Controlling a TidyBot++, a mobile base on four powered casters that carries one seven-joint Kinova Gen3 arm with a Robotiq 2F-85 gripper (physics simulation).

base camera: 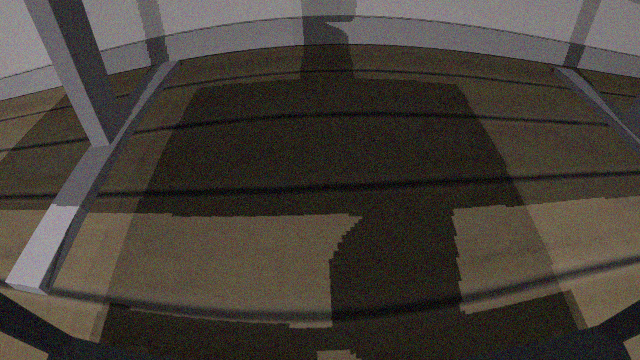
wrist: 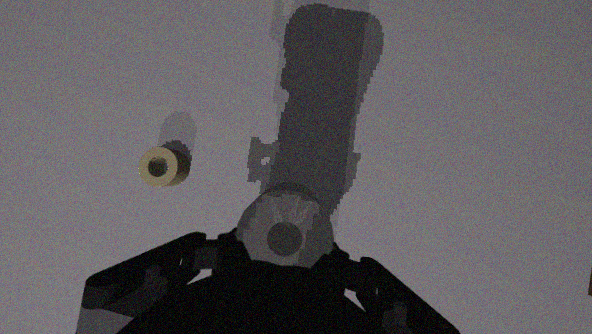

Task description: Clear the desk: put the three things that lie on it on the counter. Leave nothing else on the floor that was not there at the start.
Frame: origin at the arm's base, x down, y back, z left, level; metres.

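Seen in the pictures: gripper, fingertip midpoint: (wrist: 284, 238).
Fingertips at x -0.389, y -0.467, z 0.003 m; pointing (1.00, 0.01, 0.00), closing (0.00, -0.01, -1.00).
Observation:
A point is followed by its place in that frame.
My gripper (wrist: 284, 238) @(x -0.389, y -0.467, z 0.003 m) is shut on a light grey round piece (wrist: 262, 227) @(x -0.431, y -0.488, z 0.020 m) with a dark circular recess in its top, at the lower middle of the wrist view. A dark fingertip presses on each side of it. It appears held above the pale grey desk top (wrist: 475, 125) @(x -0.323, y -0.645, z -0.252 m). A yellow cylinder (wrist: 172, 167) @(x -0.348, y -0.516, z 0.155 m) with a round hole in its end stands on the desk top, apart from the gripper, to its upper left. The counter does not show in either view.
A sliver of something brown (wrist: 590, 282) @(x -0.324, y -0.441, z -0.452 m) shows at the right edge of the wrist view. In the base view, a grey upright leg (base camera: 67, 65) @(x 0.189, y -0.531, z 0.443 m) stands on a long foot bar (base camera: 45, 245) at the left. Another foot bar (base camera: 597, 102) is at the right, before a pale wall (base camera: 425, 17) @(x 0.301, y -1.013, z -0.292 m).

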